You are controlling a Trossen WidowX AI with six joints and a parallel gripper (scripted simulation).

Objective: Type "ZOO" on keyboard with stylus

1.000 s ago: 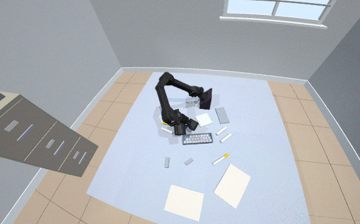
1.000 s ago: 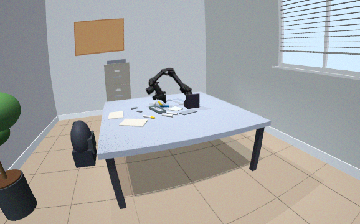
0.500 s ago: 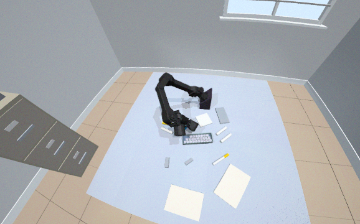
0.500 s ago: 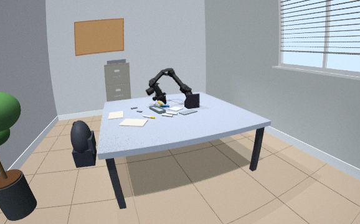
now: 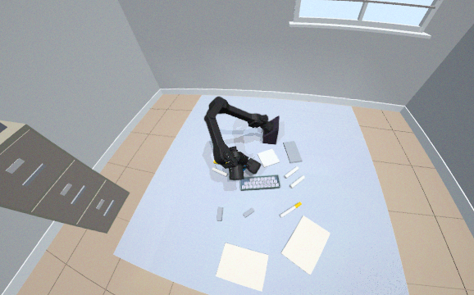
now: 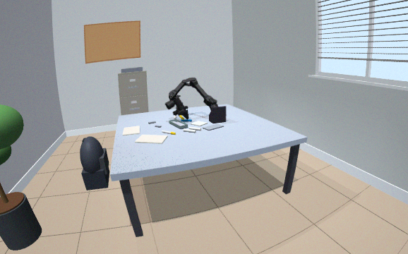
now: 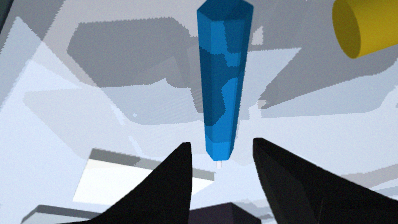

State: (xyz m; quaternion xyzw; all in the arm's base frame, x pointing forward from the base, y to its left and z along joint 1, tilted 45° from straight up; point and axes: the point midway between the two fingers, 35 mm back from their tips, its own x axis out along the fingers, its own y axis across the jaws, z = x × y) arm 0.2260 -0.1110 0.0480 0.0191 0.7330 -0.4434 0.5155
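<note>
Now: the blue stylus 20 mm below my gripper tip, 20 mm behind it and 10 mm to the left of it. The rest, counted from my gripper tip: yellow pen: 130 mm to the right, 20 mm ahead, 10 mm below; then white note: 110 mm to the left, 50 mm behind, 20 mm below; then grey slab: 250 mm to the left, 120 mm behind, 20 mm below.
</note>
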